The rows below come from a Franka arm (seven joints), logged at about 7 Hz.
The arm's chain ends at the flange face. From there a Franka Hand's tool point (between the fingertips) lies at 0.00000 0.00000 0.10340 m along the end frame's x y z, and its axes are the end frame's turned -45 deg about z.
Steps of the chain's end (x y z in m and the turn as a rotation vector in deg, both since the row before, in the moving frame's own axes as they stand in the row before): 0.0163 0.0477 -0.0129 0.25 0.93 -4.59; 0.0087 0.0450 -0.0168 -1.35 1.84 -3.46; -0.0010 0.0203 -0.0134 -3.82 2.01 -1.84
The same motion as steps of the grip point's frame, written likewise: -0.0207 0.0461 -0.0129 -0.48 0.83 -4.59; -0.0249 0.0420 -0.0169 -2.26 0.35 -3.46; -0.0172 0.0211 -0.0137 -4.12 -1.28 -1.84
